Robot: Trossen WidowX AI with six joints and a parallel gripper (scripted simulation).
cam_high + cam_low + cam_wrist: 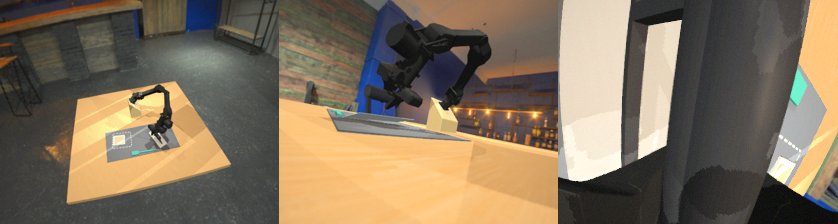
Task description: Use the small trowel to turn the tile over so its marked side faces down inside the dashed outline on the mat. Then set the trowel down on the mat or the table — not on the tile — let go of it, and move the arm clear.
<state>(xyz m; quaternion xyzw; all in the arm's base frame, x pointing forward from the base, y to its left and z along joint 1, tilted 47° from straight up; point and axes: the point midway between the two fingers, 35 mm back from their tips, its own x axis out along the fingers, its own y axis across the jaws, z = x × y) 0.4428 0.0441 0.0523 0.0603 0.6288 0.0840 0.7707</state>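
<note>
Right now my gripper tip is 1 cm past the trowel and 3 cm to the right of it. Round my gripper tip: grey mat: 5 cm behind, 11 cm to the right, 8 cm below; tile: 12 cm behind, 29 cm to the right, 5 cm below; teal flat tool: 9 cm ahead, 15 cm to the right, 5 cm below.
</note>
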